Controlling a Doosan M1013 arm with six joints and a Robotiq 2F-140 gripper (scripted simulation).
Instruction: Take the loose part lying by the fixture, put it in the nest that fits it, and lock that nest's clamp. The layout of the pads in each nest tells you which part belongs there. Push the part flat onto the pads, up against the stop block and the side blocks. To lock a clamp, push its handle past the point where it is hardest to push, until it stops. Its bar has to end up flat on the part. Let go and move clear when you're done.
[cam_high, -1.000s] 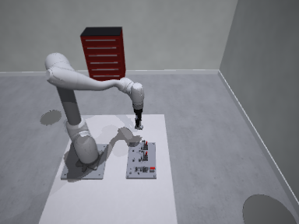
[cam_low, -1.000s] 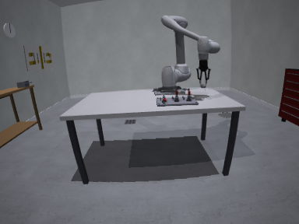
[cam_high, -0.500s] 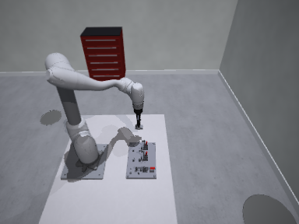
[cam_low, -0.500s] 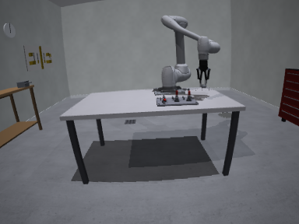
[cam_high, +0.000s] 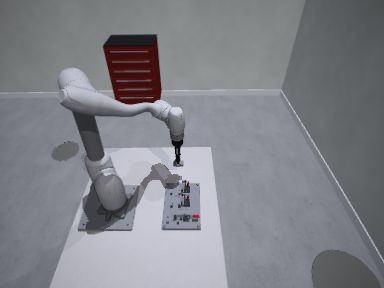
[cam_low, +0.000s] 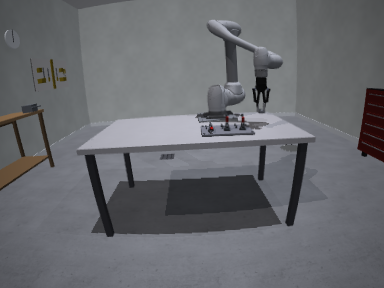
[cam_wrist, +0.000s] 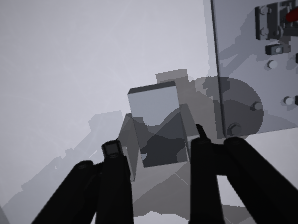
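Now: hand 70 mm short of the grey fixture plate, 250 mm to the left of it and 150 mm above it. Round my hand: grey loose part: 30 mm below.
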